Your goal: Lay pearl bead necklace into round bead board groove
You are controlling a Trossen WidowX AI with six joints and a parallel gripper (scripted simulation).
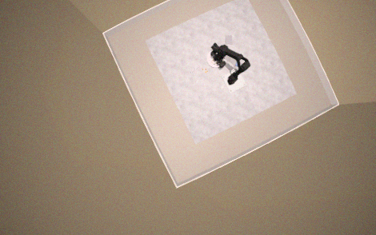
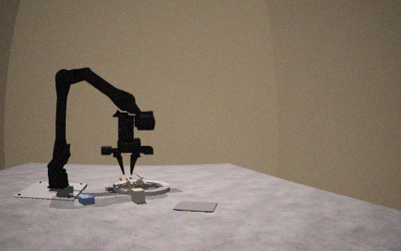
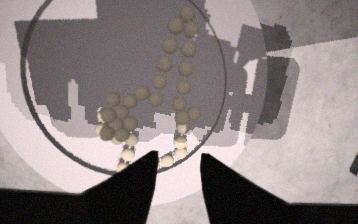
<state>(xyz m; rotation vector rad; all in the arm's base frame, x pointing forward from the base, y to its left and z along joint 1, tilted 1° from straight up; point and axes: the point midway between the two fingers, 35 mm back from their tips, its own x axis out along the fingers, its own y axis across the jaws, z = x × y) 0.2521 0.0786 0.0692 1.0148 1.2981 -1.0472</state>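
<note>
The round bead board lies 5 cm ahead of my gripper tip, 2 cm to the right of it and 4 cm below it. From my gripper tip the other things lie so: flat grey plate 20 cm ahead, 25 cm to the right, 4 cm below; cream cube 5 cm ahead, 19 cm to the right, 3 cm below; blue block 10 cm behind, 22 cm to the right, 4 cm below.
</note>
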